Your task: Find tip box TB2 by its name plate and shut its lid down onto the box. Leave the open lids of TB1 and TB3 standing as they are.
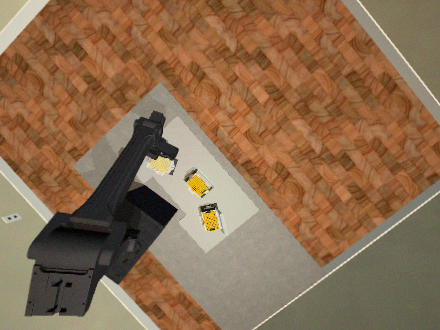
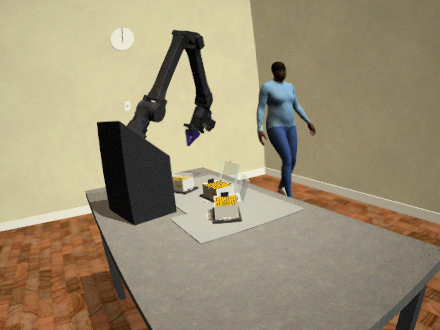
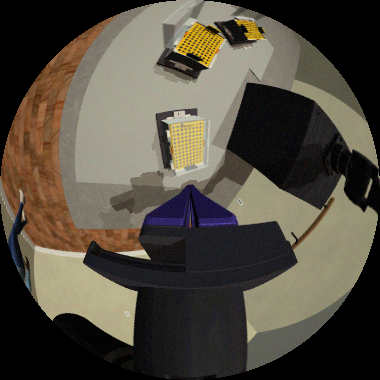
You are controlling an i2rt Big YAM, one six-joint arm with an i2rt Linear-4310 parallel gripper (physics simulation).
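Pixels of known places: gripper, fingertip midpoint: [image 2: 188,145] [image 3: 189,189]; arm's base, link origin: [image 2: 132,135] [image 3: 333,154].
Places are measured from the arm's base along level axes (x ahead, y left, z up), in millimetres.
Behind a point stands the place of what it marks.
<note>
A tip box [image 1: 161,165] {y 248, x 235, z -248 mm} [image 2: 183,184] {y 198, x 231, z -283 mm} [image 3: 187,146] {y 266, x 237, z -248 mm} near the arm has its clear lid down over the yellow rack; its name plate is not readable. The middle tip box [image 1: 199,184] {y 37, x 358, z -268 mm} [image 2: 218,188] {y -5, x 335, z -271 mm} [image 3: 200,46] {y 51, x 340, z -270 mm} has its clear lid [image 2: 230,171] {y 54, x 418, z -221 mm} [image 3: 181,19] standing open. The far tip box [image 1: 210,220] [image 2: 226,212] {y -239, x 276, z -292 mm} [image 3: 251,30] also has its lid [image 1: 223,224] {y -209, x 372, z -182 mm} [image 2: 243,188] {y -260, x 339, z -208 mm} standing open. Their name plates are not readable either. My gripper [image 2: 190,142] {y 288, x 296, z -117 mm} [image 3: 189,189] {y 288, x 296, z -117 mm} is shut and empty, with purple fingertips, raised above the table and apart from the closed box.
The boxes stand on a pale mat [image 1: 240,200] {y -189, x 508, z -326 mm} [image 2: 272,209] {y -233, x 468, z -326 mm} [image 3: 115,100] {y 240, x 412, z -326 mm} on the grey table [image 1: 250,280] {y -682, x 282, z -329 mm} [image 2: 250,270] {y -599, x 199, z -329 mm}. A tall black block [image 1: 155,204] {y 77, x 95, z -215 mm} [image 2: 142,180] {y -82, x 9, z -164 mm} [image 3: 270,135] {y 113, x 81, z -187 mm} stands beside the mat at the arm's base. A person [image 2: 281,107] stands beyond the table.
</note>
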